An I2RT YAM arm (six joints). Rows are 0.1 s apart.
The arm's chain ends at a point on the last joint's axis. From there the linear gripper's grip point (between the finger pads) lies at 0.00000 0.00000 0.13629 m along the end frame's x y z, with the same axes.
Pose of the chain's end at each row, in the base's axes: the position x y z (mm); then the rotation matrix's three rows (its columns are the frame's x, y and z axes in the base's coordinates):
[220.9, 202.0, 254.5], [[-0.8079, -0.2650, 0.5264], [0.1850, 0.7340, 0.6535], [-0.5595, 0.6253, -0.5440]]
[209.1, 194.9, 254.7], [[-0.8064, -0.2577, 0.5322], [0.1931, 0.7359, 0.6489], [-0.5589, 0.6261, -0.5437]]
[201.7, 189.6, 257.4], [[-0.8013, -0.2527, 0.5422], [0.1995, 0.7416, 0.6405], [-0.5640, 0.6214, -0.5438]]
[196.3, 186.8, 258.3], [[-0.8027, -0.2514, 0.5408], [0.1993, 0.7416, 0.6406], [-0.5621, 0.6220, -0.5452]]
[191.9, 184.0, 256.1], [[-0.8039, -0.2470, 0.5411], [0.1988, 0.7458, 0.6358], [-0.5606, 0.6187, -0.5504]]
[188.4, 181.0, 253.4], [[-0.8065, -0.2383, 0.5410], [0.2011, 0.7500, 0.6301], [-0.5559, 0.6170, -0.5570]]
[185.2, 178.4, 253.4], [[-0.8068, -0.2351, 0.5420], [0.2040, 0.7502, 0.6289], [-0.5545, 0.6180, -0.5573]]
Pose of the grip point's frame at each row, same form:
[292.6, 291.1, 180.4], [[-0.8079, -0.2650, 0.5264], [0.1850, 0.7340, 0.6535], [-0.5595, 0.6253, -0.5440]]
[281.6, 283.3, 180.6], [[-0.8064, -0.2577, 0.5322], [0.1931, 0.7359, 0.6489], [-0.5589, 0.6261, -0.5437]]
[275.6, 276.9, 183.3], [[-0.8013, -0.2527, 0.5422], [0.1995, 0.7416, 0.6405], [-0.5640, 0.6214, -0.5438]]
[270.0, 274.1, 184.0], [[-0.8027, -0.2514, 0.5408], [0.1993, 0.7416, 0.6406], [-0.5621, 0.6220, -0.5452]]
[265.6, 270.7, 181.1], [[-0.8039, -0.2470, 0.5411], [0.1988, 0.7458, 0.6358], [-0.5606, 0.6187, -0.5504]]
[262.1, 266.9, 177.5], [[-0.8065, -0.2383, 0.5410], [0.2011, 0.7500, 0.6301], [-0.5559, 0.6170, -0.5570]]
[259.1, 264.1, 177.4], [[-0.8068, -0.2351, 0.5420], [0.2040, 0.7502, 0.6289], [-0.5545, 0.6180, -0.5573]]

